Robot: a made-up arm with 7 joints.
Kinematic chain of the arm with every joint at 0, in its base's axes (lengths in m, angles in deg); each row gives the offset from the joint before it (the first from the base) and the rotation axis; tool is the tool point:
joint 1: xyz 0 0 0 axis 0 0.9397 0.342
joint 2: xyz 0 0 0 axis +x
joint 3: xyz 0 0 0 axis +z
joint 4: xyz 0.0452 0 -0.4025 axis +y
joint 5: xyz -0.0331 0 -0.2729 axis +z
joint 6: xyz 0 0 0 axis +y
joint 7: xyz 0 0 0 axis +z
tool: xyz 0 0 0
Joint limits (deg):
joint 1: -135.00..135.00
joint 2: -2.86..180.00
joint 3: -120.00..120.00
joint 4: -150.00..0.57
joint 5: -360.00..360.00
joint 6: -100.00..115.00
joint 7: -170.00..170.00
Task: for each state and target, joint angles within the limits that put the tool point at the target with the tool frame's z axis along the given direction. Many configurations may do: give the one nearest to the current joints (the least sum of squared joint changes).
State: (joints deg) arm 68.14 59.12 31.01 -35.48 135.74 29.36 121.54
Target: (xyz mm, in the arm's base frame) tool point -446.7 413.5 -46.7 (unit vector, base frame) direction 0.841 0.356 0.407
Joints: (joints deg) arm 102.07 70.11 -13.61 -66.62 99.71 51.06 121.54
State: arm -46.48 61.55 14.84 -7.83 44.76 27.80 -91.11
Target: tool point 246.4 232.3 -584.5 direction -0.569 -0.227 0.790
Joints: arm -10.48 17.13 21.95 -26.64 66.21 10.32 -91.11
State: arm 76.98 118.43 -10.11 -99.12 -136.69 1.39 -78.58
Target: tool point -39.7 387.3 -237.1 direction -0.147 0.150 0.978
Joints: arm 53.86 95.93 -32.15 -111.54 -136.45 -0.14 -78.58
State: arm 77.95 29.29 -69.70 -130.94 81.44 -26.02 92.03
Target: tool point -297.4 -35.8 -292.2 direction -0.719 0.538 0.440
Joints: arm 58.66 45.68 -76.53 -120.16 50.80 -37.01 92.03
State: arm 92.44 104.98 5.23 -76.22 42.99 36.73 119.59
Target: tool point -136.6 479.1 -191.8 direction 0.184 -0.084 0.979
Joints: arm 79.36 74.64 11.08 -91.57 88.18 37.11 119.59
